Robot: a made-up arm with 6 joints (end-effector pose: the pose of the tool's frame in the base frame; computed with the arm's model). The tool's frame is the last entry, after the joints. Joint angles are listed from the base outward.
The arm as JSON. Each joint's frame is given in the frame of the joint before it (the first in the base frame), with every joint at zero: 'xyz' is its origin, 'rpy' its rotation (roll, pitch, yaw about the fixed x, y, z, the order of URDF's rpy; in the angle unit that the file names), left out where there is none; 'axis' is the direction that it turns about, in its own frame. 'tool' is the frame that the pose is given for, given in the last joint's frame.
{
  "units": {
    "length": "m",
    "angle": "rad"
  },
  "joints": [
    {
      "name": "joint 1",
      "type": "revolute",
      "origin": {
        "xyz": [
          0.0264,
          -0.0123,
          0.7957
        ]
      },
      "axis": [
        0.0,
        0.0,
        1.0
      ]
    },
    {
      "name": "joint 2",
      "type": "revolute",
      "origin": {
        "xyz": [
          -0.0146,
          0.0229,
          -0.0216
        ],
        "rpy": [
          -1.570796,
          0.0,
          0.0
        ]
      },
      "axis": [
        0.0,
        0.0,
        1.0
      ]
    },
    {
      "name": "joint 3",
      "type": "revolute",
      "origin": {
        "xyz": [
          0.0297,
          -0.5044,
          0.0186
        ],
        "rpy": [
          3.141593,
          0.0,
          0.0
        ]
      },
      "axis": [
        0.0,
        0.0,
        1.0
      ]
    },
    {
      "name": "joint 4",
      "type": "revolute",
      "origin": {
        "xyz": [
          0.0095,
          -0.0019,
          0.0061
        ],
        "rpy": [
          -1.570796,
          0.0,
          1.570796
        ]
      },
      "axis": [
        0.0,
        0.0,
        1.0
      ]
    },
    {
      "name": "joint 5",
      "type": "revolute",
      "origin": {
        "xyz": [
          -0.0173,
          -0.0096,
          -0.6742
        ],
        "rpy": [
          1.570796,
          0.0,
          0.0
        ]
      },
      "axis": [
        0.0,
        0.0,
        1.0
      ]
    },
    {
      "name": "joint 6",
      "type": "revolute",
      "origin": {
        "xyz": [
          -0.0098,
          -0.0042,
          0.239
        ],
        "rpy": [
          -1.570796,
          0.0,
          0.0
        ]
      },
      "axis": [
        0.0,
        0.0,
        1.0
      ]
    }
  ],
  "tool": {
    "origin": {
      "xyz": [
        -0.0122,
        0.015,
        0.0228
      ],
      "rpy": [
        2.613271,
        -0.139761,
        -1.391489
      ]
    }
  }
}
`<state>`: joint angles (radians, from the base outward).
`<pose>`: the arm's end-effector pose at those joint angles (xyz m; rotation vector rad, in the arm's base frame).
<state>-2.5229 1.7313 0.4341 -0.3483 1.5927 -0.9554</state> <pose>-0.5234 -0.1968 -0.0297 -1.9012 -1.3767 1.9843</pose>
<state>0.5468 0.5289 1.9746 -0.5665 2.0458 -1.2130</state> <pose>0.5322 0.1292 1.8621 0.9545 -1.1807 0.0826</pose>
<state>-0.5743 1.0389 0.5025 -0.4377 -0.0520 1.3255</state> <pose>0.7092 -0.6669 0.5360 1.8981 -1.5646 1.0782</pose>
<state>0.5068 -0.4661 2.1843 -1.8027 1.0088 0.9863</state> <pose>-0.6711 -0.2392 1.7743 0.5980 0.0600 0.2322</pose>
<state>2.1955 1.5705 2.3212 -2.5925 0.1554 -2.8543</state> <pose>-0.8084 0.6939 1.1061 -1.1838 -0.3999 -0.5833</pose>
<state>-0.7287 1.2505 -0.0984 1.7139 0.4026 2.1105</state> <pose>0.7078 -0.5747 0.3071 1.6389 1.8709 1.2030</pose>
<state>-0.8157 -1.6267 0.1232 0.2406 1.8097 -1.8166</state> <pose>-0.5767 0.3265 1.4419 -1.3588 -1.4638 -1.1947</pose>
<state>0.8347 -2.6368 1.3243 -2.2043 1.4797 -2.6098</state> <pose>-0.7243 -0.5210 -0.0178 0.5086 1.1932 -0.5358</pose>
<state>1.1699 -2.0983 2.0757 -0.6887 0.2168 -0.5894</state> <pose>-0.2355 -0.9400 0.0610 1.6459 -1.7045 0.0048</pose>
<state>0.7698 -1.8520 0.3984 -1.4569 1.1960 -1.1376</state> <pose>-0.5430 -0.5029 1.3382 0.8195 -1.2016 1.4394</pose>
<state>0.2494 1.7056 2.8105 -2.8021 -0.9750 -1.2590</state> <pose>0.7906 0.4455 1.2439 -1.1158 -0.5995 2.5573</pose>
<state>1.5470 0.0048 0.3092 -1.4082 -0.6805 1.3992</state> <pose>0.0239 0.7061 1.2251 -1.7890 -0.6274 0.0300</pose>
